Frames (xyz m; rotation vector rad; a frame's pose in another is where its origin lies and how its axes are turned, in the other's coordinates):
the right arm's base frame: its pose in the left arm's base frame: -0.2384 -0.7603 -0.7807 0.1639 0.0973 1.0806
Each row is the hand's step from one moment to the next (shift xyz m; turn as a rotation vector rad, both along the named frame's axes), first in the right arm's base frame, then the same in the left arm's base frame.
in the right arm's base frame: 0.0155 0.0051 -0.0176 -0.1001 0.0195 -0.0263
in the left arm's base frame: 0.0000 0.0175 -0.0164 -0.0680 -0.0772 -0.0225
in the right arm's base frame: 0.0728 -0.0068 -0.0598 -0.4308 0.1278 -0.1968
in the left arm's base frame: 0.0305 0.0663 -0.0600 -0.3440 -0.3050 -0.1710
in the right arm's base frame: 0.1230 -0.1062 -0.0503 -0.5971 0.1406 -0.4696
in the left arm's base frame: 0.1419 0.0641 -0.0685 -0.4764 -0.4228 -0.4372
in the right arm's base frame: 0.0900 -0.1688 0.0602 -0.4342 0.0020 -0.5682
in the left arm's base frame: 0.1984 -0.0033 0.0289 -0.2953 -0.3342 -0.5590
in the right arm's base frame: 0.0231 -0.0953 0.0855 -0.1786 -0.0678 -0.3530
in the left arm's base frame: 0.1072 -0.0308 0.0669 -0.0808 -0.1589 -0.3596
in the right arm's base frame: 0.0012 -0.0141 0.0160 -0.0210 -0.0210 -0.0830
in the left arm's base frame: 0.0154 -0.0068 0.0132 -0.0048 -0.0211 -0.0854
